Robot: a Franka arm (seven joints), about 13 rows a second.
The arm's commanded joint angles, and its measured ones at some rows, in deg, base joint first. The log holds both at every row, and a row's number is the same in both.
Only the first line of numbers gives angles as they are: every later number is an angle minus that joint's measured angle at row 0.
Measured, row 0: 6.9 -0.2 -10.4 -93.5 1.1 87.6 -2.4
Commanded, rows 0 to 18: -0.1 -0.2 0.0 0.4 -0.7 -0.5 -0.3; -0.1 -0.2 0.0 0.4 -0.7 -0.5 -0.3; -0.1 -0.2 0.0 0.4 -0.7 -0.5 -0.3; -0.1 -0.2 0.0 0.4 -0.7 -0.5 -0.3; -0.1 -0.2 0.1 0.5 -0.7 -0.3 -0.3; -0.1 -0.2 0.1 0.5 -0.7 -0.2 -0.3; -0.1 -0.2 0.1 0.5 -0.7 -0.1 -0.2; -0.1 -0.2 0.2 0.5 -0.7 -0.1 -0.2; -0.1 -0.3 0.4 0.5 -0.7 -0.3 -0.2; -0.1 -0.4 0.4 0.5 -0.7 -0.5 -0.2; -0.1 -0.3 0.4 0.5 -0.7 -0.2 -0.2; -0.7 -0.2 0.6 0.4 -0.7 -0.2 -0.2; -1.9 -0.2 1.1 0.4 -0.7 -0.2 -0.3; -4.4 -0.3 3.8 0.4 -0.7 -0.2 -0.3; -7.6 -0.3 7.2 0.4 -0.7 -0.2 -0.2; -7.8 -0.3 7.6 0.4 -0.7 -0.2 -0.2; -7.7 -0.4 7.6 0.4 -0.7 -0.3 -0.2; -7.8 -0.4 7.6 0.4 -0.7 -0.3 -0.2; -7.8 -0.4 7.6 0.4 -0.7 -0.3 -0.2
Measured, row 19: -6.3 0.0 6.2 0.0 0.0 0.0 0.0
